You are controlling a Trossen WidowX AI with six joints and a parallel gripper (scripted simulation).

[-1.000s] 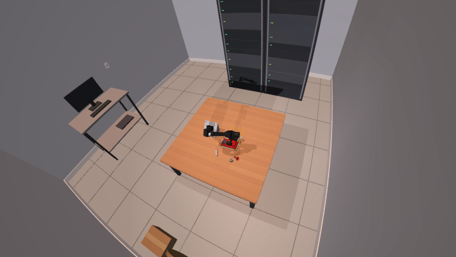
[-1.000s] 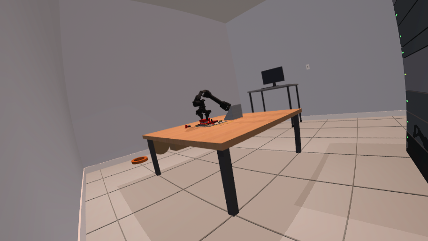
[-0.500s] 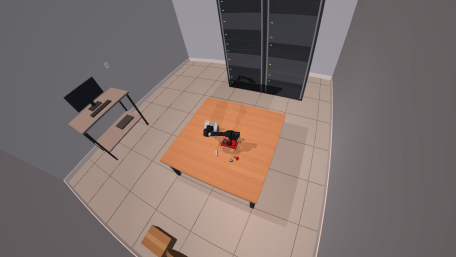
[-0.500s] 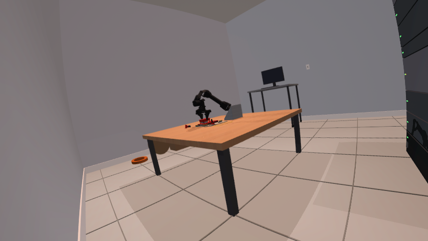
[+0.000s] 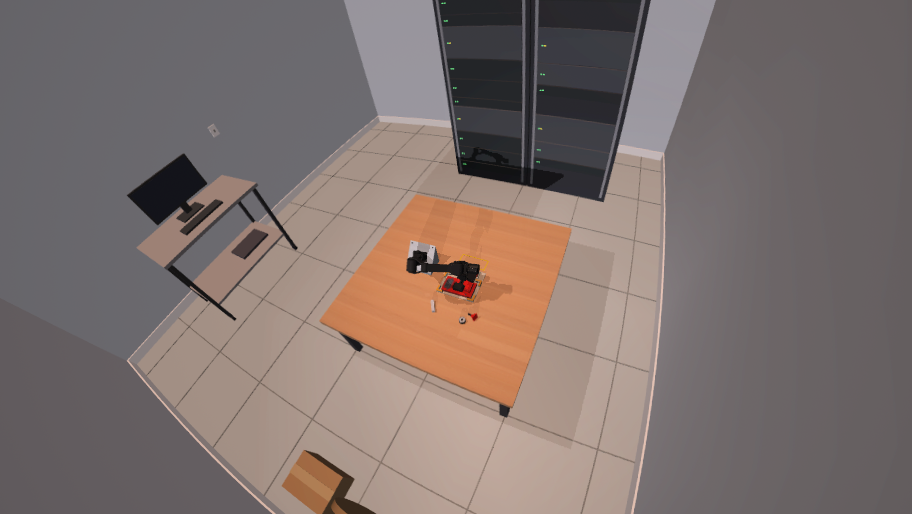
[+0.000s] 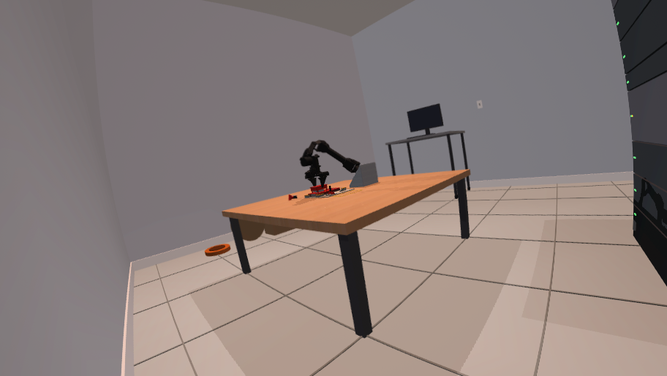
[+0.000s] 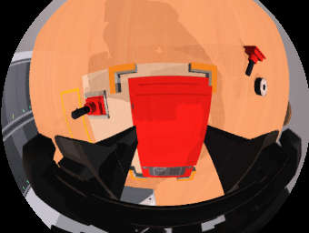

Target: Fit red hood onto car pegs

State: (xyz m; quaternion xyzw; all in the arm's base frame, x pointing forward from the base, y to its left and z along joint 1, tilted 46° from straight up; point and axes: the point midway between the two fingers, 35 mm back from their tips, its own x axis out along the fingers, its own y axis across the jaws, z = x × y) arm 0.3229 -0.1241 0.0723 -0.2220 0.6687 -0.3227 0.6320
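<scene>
My gripper tip is 10 mm below the red hood. Round my gripper tip: white piece 160 mm to the right, 160 mm behind, 40 mm below; then wheel 220 mm to the right, 40 mm below, 40 mm ahead.
</scene>
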